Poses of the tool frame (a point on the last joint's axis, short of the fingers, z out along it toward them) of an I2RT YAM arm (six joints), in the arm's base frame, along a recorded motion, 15 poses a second.
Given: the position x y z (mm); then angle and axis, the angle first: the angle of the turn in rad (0 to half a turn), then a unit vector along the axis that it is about.
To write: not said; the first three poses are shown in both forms.
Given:
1: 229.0 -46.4 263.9 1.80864 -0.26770 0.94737 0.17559
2: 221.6 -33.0 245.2 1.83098 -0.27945 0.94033 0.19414
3: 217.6 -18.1 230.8 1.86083 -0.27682 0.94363 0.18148
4: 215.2 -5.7 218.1 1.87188 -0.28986 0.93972 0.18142
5: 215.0 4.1 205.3 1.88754 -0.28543 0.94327 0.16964
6: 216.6 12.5 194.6 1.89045 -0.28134 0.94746 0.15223
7: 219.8 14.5 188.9 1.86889 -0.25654 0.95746 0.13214
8: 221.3 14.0 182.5 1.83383 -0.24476 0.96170 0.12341
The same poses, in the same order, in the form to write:
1: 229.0 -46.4 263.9 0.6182 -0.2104 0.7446 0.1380
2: 221.6 -33.0 245.2 0.6094 -0.2216 0.7456 0.1539
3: 217.6 -18.1 230.8 0.5975 -0.2220 0.7567 0.1455
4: 215.2 -5.7 218.1 0.5931 -0.2334 0.7566 0.1461
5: 215.0 4.1 205.3 0.5867 -0.2311 0.7638 0.1374
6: 216.6 12.5 194.6 0.5856 -0.2281 0.7680 0.1234
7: 219.8 14.5 188.9 0.5943 -0.2063 0.7701 0.1063
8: 221.3 14.0 182.5 0.6083 -0.1943 0.7633 0.0980
